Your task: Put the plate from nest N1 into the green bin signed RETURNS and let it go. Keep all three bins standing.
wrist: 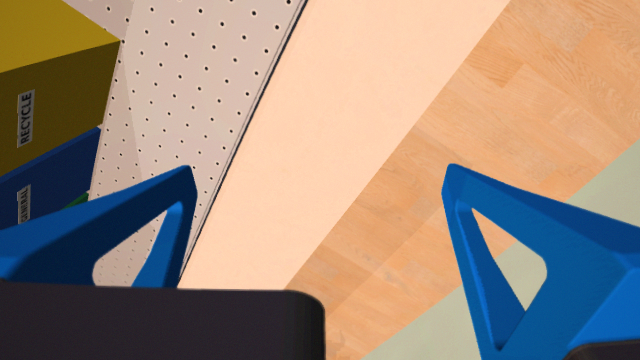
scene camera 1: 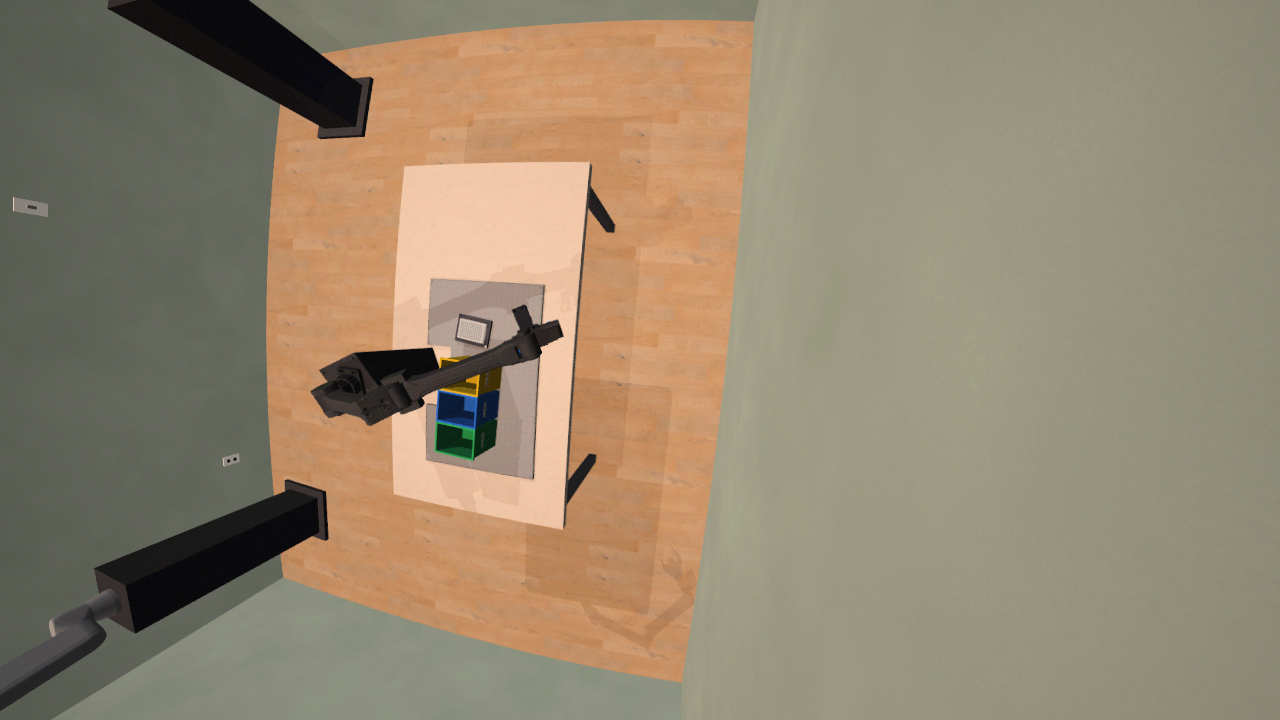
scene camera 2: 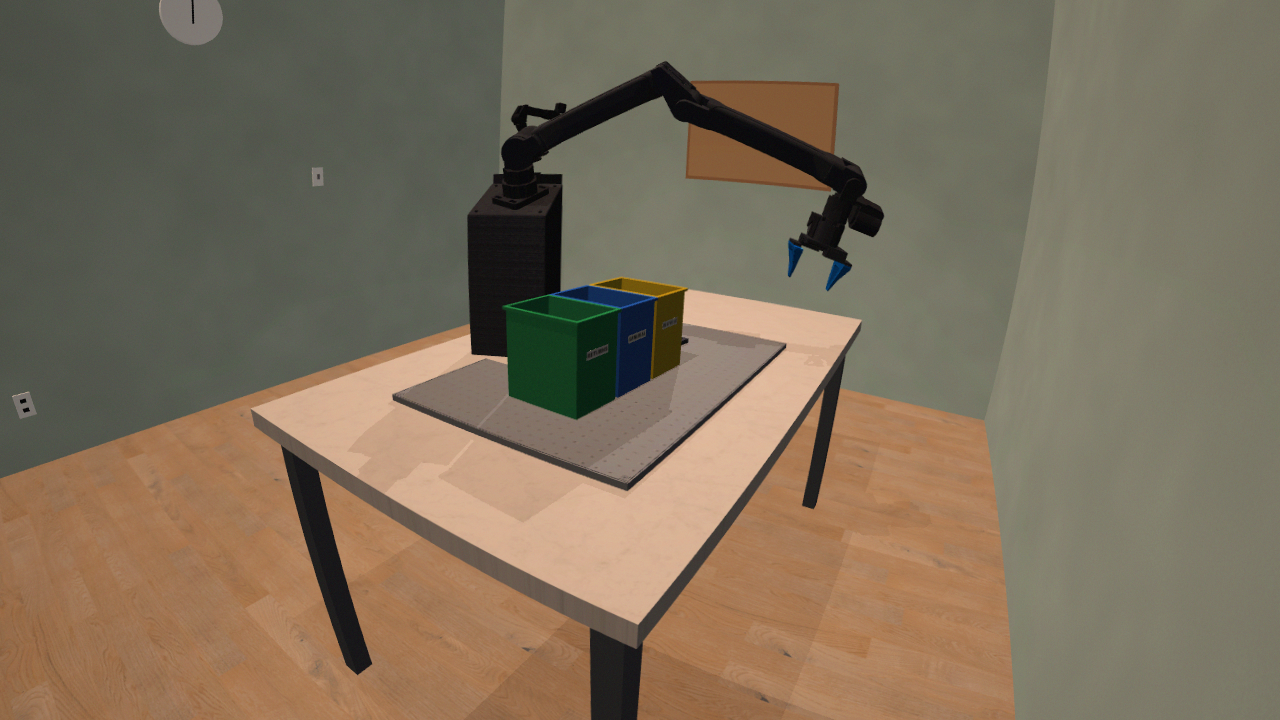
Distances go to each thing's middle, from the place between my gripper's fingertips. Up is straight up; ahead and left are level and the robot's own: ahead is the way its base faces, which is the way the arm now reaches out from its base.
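The blue bin point(scene camera 2: 635, 323) is 32 cm to the right of my gripper, 33 cm behind it and 12 cm below it. As for the yellow bin point(scene camera 2: 668, 310), my gripper is 12 cm above it, 19 cm to the left of it and 33 cm past it. Going by their middles, of the things named here the yellow bin is the nearest to my gripper.
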